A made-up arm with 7 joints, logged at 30 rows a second.
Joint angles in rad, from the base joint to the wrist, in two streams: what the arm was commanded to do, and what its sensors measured. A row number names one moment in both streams.
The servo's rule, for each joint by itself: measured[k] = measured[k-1] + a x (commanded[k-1-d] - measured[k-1]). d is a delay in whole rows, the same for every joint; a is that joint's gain. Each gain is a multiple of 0.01, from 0.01 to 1. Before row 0 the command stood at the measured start. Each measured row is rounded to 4 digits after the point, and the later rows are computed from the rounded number. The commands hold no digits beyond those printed.
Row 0, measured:
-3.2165, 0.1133, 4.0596, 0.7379, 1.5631, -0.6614, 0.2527
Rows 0 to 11, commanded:
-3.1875, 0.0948, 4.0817, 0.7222, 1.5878, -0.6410, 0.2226
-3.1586, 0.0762, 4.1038, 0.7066, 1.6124, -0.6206, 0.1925
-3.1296, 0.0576, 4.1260, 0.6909, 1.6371, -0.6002, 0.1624
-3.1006, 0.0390, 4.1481, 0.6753, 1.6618, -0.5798, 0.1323
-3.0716, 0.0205, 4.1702, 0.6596, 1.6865, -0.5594, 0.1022
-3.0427, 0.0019, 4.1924, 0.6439, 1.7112, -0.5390, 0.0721
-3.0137, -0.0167, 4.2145, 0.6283, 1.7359, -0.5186, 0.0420
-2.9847, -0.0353, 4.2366, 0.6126, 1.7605, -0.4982, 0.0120
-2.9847, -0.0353, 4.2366, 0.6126, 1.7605, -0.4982, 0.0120
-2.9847, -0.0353, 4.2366, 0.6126, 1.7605, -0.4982, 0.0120
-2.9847, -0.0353, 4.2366, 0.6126, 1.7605, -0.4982, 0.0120
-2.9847, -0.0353, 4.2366, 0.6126, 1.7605, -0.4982, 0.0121
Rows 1 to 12, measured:
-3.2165, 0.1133, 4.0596, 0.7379, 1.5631, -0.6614, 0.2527
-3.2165, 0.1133, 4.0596, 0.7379, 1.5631, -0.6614, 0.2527
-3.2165, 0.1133, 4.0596, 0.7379, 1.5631, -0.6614, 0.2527
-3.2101, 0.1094, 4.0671, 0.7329, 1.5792, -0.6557, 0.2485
-3.1988, 0.1024, 4.0796, 0.7245, 1.6008, -0.6459, 0.2407
-3.1836, 0.0930, 4.0954, 0.7137, 1.6244, -0.6331, 0.2297
-3.1653, 0.0817, 4.1133, 0.7014, 1.6487, -0.6182, 0.2161
-3.1447, 0.0688, 4.1326, 0.6880, 1.6733, -0.6017, 0.2002
-3.1223, 0.0548, 4.1529, 0.6739, 1.6979, -0.5841, 0.1823
-3.0984, 0.0398, 4.1738, 0.6593, 1.7226, -0.5658, 0.1627
-3.0734, 0.0240, 4.1952, 0.6444, 1.7472, -0.5469, 0.1416
-3.0539, 0.0115, 4.2093, 0.6342, 1.7558, -0.5333, 0.1235
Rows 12 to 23, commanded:
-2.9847, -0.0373, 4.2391, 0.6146, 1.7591, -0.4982, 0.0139
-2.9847, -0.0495, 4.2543, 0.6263, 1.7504, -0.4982, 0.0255
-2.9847, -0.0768, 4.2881, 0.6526, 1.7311, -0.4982, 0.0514
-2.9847, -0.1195, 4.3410, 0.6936, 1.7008, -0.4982, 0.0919
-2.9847, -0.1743, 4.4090, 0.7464, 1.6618, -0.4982, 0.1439
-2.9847, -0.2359, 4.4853, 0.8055, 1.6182, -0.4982, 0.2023
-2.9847, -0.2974, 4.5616, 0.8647, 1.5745, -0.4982, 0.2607
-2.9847, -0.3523, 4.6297, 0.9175, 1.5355, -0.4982, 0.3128
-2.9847, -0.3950, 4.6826, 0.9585, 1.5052, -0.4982, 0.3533
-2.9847, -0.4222, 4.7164, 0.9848, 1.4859, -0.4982, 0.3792
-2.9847, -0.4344, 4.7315, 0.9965, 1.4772, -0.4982, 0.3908
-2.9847, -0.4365, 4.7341, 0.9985, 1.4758, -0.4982, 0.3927
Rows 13 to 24, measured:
-3.0387, 0.0017, 4.2186, 0.6273, 1.7589, -0.5235, 0.1079
-3.0268, -0.0061, 4.2247, 0.6226, 1.7599, -0.5164, 0.0945
-3.0175, -0.0122, 4.2287, 0.6194, 1.7603, -0.5113, 0.0830
-3.0103, -0.0175, 4.2322, 0.6179, 1.7595, -0.5076, 0.0733
-3.0047, -0.0242, 4.2397, 0.6206, 1.7536, -0.5050, 0.0666
-3.0003, -0.0352, 4.2562, 0.6308, 1.7390, -0.5031, 0.0645
-2.9969, -0.0529, 4.2850, 0.6509, 1.7142, -0.5017, 0.0683
-2.9942, -0.0784, 4.3272, 0.6815, 1.6801, -0.5007, 0.0789
-2.9921, -0.1115, 4.3810, 0.7212, 1.6399, -0.5000, 0.0962
-2.9905, -0.1505, 4.4424, 0.7671, 1.5974, -0.4995, 0.1192
-2.9892, -0.1929, 4.5061, 0.8152, 1.5572, -0.4991, 0.1463
-2.9882, -0.2353, 4.5661, 0.8611, 1.5234, -0.4988, 0.1753

